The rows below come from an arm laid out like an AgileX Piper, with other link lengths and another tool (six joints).
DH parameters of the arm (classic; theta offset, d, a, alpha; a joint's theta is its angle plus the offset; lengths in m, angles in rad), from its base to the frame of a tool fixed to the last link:
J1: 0 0.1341 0 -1.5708
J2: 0.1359 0 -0.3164 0
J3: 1.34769 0 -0.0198 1.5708
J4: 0 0.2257 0 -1.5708
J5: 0 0 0 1.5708
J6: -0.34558 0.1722 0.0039 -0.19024
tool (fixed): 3.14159 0.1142 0 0
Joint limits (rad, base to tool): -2.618..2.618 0..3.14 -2.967..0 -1.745..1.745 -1.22..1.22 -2.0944..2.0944
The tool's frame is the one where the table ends.
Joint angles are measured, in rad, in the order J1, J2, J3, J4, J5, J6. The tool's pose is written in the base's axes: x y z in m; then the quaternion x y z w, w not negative. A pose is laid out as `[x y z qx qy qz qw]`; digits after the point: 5 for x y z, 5 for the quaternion.
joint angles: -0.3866, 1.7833, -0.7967, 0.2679, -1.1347, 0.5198
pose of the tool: [0.48037 -0.24635 0.33119 0.56195 -0.22022 0.79506 0.05987]
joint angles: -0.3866, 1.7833, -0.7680, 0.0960, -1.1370, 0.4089
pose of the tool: [0.49770 -0.20577 0.31973 0.61282 -0.11221 0.77825 0.07864]
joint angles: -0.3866, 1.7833, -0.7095, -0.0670, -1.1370, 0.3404
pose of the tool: [0.50460 -0.16365 0.29167 0.65615 -0.02070 0.75045 0.07657]
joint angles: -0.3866, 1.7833, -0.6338, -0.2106, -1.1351, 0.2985
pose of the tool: [0.50068 -0.12353 0.25484 0.69308 0.05244 0.71649 0.05951]
